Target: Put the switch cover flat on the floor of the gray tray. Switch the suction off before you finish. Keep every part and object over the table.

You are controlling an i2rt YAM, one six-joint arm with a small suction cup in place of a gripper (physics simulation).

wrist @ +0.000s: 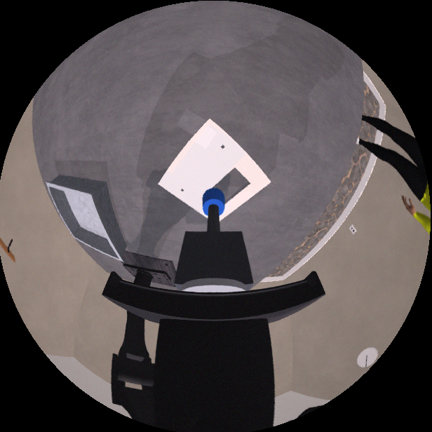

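Observation:
The switch cover [200, 165] is a pale, near-white square plate with a rectangular opening and two small holes. It lies flat on the grey table, in the middle of the wrist view. My gripper [213, 202], a blue suction cup, is open with the suction off. In the view it overlaps the cover's near part, beside the opening; whether it touches the cover cannot be told. The gray tray [115, 220] stands at the left of the view, with dark walls and a lighter floor.
The arm's dark base plate [162, 267] is at the lower left, near the tray's near corner. The table's edge curves along the right, with stone-patterned ground beyond it. A person in black trousers and a yellow top stands past that edge.

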